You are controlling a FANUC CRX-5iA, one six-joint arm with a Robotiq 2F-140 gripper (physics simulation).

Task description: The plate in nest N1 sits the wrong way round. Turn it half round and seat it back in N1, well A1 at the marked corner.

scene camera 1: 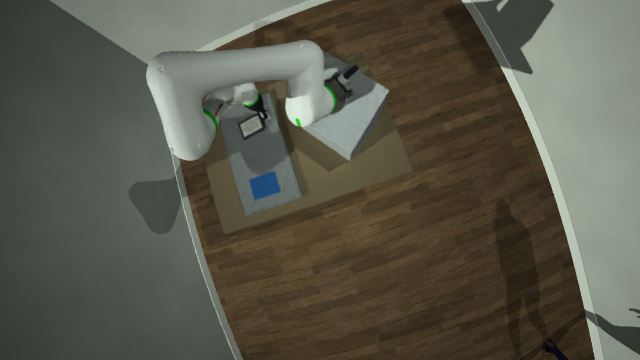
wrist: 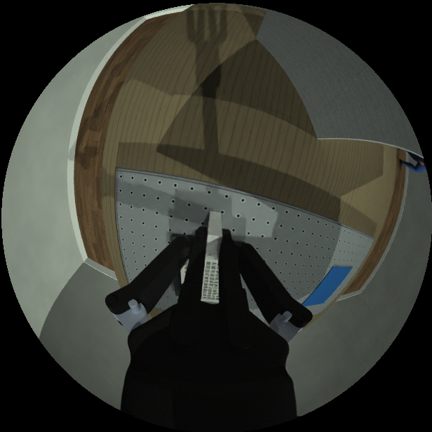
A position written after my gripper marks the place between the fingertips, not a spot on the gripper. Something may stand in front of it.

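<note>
My gripper (wrist: 213,221) is visible, together with a white well plate (wrist: 210,292) and a blue rectangle (wrist: 336,275).
</note>
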